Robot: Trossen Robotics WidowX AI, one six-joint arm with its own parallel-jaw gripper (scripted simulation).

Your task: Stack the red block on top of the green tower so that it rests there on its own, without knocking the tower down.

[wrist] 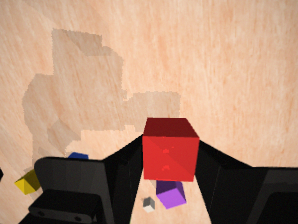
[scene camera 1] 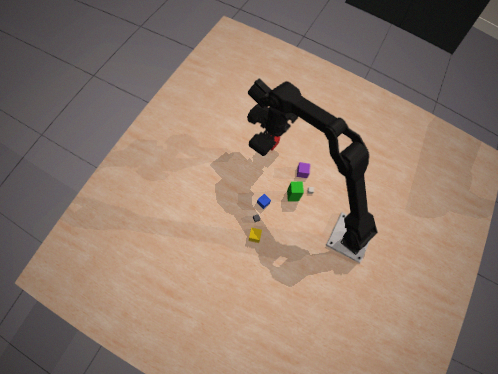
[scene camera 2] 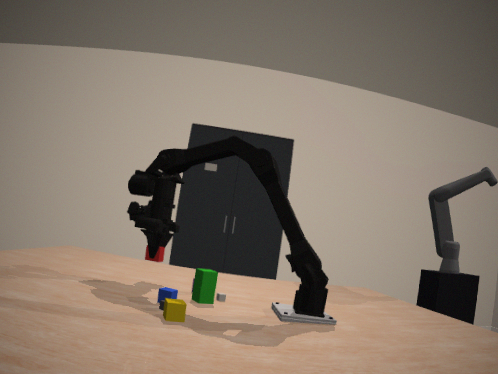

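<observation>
A red block (wrist: 170, 145) is held by the gripper (wrist: 166, 138), (scene camera 2: 154, 257), (scene camera 1: 271, 142).
</observation>
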